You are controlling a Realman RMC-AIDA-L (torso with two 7-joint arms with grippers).
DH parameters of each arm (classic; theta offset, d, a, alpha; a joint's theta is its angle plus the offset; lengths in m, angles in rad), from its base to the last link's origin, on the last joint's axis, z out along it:
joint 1: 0 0.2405 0 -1.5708
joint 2: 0 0 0 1.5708
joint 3: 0 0.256 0 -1.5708
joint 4: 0 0 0 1.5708
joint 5: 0 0.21 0 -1.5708
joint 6: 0 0 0 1.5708
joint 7: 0 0.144 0 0
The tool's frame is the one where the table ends.
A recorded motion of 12 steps. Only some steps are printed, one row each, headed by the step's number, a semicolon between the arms.
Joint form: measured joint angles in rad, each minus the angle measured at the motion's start. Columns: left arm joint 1, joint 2, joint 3, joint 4, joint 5, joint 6, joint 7; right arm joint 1, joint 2, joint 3, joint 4, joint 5, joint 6, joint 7.
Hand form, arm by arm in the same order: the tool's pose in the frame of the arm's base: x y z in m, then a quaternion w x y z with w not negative. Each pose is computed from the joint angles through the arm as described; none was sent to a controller.
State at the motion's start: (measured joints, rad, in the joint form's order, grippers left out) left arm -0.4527 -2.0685 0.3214 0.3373 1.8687 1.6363 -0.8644; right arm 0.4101 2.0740 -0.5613 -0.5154 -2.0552 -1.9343 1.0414
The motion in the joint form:
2: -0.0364 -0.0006 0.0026 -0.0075 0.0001 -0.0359 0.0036; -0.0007 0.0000 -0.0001 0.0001 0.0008 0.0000 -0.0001
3: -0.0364 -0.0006 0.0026 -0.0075 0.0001 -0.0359 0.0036; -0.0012 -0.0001 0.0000 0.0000 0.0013 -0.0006 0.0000
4: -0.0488 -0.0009 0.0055 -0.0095 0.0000 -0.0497 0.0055; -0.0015 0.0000 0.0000 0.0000 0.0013 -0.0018 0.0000
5: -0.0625 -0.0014 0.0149 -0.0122 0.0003 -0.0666 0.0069; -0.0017 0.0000 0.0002 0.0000 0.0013 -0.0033 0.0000
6: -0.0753 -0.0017 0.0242 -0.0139 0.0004 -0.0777 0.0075; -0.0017 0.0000 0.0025 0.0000 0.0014 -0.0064 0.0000
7: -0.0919 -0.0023 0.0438 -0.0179 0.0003 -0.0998 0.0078; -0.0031 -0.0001 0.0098 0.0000 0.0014 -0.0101 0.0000
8: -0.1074 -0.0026 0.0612 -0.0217 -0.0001 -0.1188 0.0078; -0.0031 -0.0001 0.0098 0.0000 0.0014 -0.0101 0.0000
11: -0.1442 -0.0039 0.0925 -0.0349 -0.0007 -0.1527 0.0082; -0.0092 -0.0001 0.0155 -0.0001 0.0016 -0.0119 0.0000
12: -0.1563 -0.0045 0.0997 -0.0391 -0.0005 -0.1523 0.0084; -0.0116 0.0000 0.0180 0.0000 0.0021 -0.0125 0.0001
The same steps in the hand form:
2: -0.2870 0.3101 0.0023 0.28955 -0.86369 -0.15250 -0.38333; 0.2772 0.2441 -0.0024 0.04141 -0.92709 0.12522 0.35086
3: -0.2870 0.3101 0.0023 0.28955 -0.86369 -0.15250 -0.38333; 0.2773 0.2439 -0.0023 0.04151 -0.92697 0.12532 0.35115
4: -0.2844 0.3144 0.0011 0.28968 -0.86542 -0.15002 -0.38029; 0.2772 0.2437 -0.0022 0.04110 -0.92685 0.12527 0.35152
5: -0.2814 0.3189 -0.0013 0.28746 -0.86874 -0.14736 -0.37543; 0.2772 0.2435 -0.0021 0.04067 -0.92671 0.12514 0.35199
6: -0.2780 0.3227 -0.0032 0.28412 -0.87184 -0.14359 -0.37223; 0.2770 0.2433 -0.0017 0.04056 -0.92623 0.12483 0.35338
7: -0.2740 0.3276 -0.0071 0.27862 -0.87738 -0.14022 -0.36458; 0.2773 0.2430 -0.0008 0.04266 -0.92510 0.12550 0.35585
8: -0.2702 0.3320 -0.0105 0.27362 -0.88219 -0.13671 -0.35803; 0.2773 0.2430 -0.0008 0.04266 -0.92510 0.12550 0.35585
11: -0.2599 0.3412 -0.0181 0.26137 -0.89095 -0.12811 -0.34855; 0.2788 0.2415 -0.0001 0.04566 -0.92394 0.12847 0.35741
12: -0.2553 0.3432 -0.0200 0.25505 -0.89303 -0.12307 -0.34971; 0.2793 0.2409 0.0002 0.04707 -0.92337 0.12973 0.35826

